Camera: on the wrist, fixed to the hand. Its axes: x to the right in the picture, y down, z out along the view.
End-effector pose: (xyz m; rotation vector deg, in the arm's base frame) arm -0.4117 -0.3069 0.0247 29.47 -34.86 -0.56
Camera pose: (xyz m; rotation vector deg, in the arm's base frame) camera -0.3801 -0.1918 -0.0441 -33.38 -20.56 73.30
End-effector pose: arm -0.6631 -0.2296 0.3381 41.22 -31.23 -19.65
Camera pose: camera -0.6114 -0.1081 0.2991 -16.43 -20.64 58.40
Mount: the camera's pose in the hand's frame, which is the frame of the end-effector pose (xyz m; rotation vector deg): -0.0294 0.0643 -0.1182 -33.44 27.86 85.63
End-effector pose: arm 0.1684 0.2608 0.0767 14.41 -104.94 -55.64
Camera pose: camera 0.2981 0.2598 0.1229 -58.69 -44.80 -13.49
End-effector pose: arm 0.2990 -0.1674 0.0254 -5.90 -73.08 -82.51
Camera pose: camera 0.4242 -0.2174 -0.0026 -48.12 -6.24 -21.65
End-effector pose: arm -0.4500 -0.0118 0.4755 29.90 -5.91 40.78
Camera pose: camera -0.5238 0.0695 0.3923 -24.37 -13.46 123.18
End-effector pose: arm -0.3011 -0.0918 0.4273 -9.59 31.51 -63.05
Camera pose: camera -0.3187 -0.0203 0.3109 2.32 65.28 29.89
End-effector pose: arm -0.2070 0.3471 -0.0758 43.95 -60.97 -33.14
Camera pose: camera -0.1057 0.4404 -0.0740 -27.03 -39.21 32.52
